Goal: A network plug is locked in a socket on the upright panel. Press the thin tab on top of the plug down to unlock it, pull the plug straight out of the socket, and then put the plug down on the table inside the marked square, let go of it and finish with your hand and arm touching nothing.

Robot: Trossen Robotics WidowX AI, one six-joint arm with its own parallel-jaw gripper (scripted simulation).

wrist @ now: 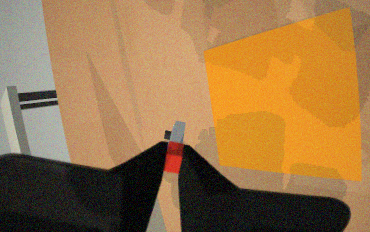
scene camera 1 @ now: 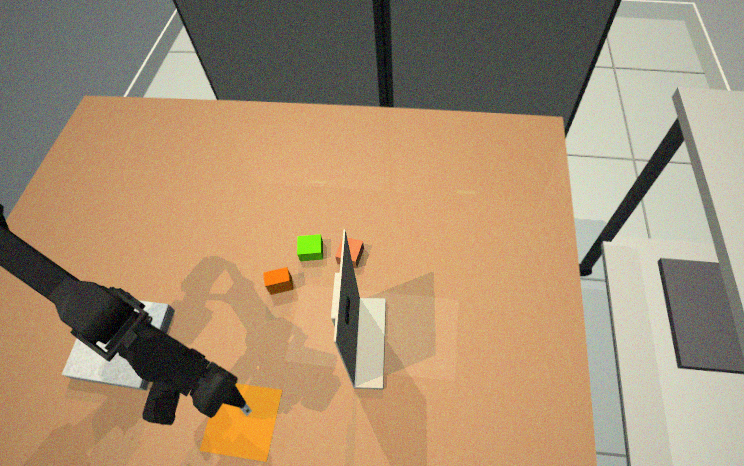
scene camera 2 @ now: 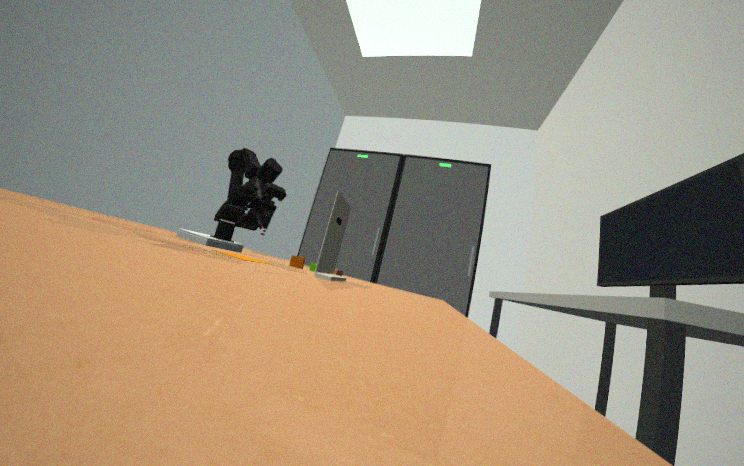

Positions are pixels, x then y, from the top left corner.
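Scene:
The gripper is visible in scene camera 1 (242, 404), in scene camera 2 and in the wrist view. On the gripper, (wrist: 44, 187) and (scene camera 2: 257, 203) are the same spot.

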